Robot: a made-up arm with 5 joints.
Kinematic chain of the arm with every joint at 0, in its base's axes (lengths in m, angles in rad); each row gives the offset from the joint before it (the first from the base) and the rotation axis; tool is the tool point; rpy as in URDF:
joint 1: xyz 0.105 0 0.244 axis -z
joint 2: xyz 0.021 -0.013 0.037 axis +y
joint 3: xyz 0.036 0 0.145 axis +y
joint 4: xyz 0.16 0 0.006 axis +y
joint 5: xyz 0.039 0.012 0 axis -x
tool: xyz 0 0 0 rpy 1.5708 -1.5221 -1.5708
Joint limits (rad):
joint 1: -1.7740..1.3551
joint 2: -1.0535..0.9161
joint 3: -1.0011..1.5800
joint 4: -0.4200..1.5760
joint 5: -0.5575..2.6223
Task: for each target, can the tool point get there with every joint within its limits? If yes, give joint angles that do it. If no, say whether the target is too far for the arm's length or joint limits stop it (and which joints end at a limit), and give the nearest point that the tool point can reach.
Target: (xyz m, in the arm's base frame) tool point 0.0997 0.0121 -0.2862
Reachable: no: too far | nearest point 0.0832 0.1109 0.1467 | short by 0.444 m
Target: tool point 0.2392 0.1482 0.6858
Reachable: no: too far | nearest point 0.2128 0.1190 0.5968 | short by 0.097 m
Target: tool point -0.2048 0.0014 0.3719
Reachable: no: joint limits stop it (at a limit: joint 2, joint 3, joint 4) | nearest point -0.0926 0.0009 0.5470 | short by 0.208 m
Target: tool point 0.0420 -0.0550 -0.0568
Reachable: no: joint limits stop it (at a limit: joint 1, joint 2) | nearest point 0.1257 -0.0993 0.1498 | short by 0.227 m
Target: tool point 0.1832 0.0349 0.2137
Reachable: yes | joints -0.4318 0.2742 1.3153 0.3025 1.7394
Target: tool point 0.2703 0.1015 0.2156
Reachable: yes | joints -0.5560 0.6169 0.4196 1.2956 1.0636
